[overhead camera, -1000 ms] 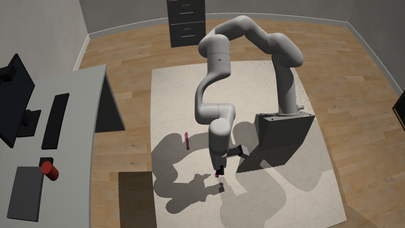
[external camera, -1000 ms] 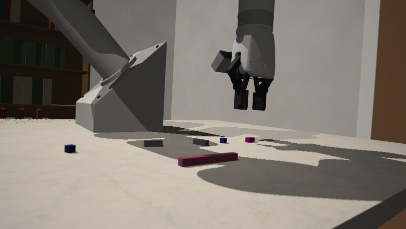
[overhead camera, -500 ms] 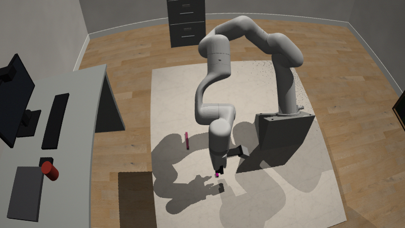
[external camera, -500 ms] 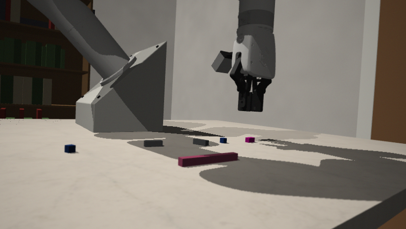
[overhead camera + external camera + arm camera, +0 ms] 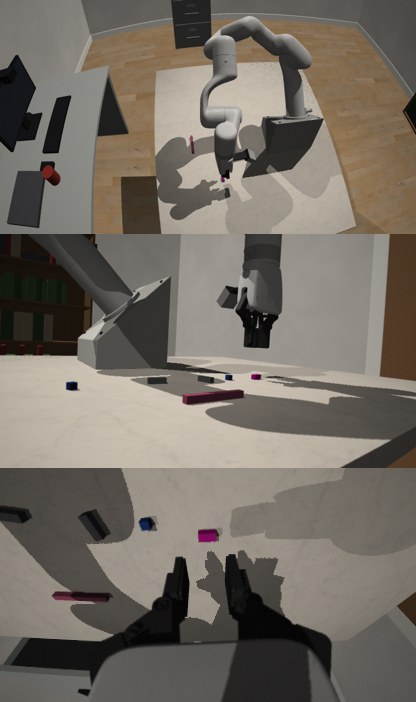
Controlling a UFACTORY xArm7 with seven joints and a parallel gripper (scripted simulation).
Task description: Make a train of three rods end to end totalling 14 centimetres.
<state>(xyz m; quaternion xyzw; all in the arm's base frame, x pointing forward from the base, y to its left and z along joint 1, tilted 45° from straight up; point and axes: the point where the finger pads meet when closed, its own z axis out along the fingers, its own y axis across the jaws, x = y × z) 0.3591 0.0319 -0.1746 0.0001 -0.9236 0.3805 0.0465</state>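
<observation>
My gripper is now 80 mm above the magenta rod. From my hand the other things lie so: pink rod (210 mm to the right, 100 mm ahead, 80 mm below); then grey rod (210 mm to the right, 80 mm below, 30 mm behind).
</observation>
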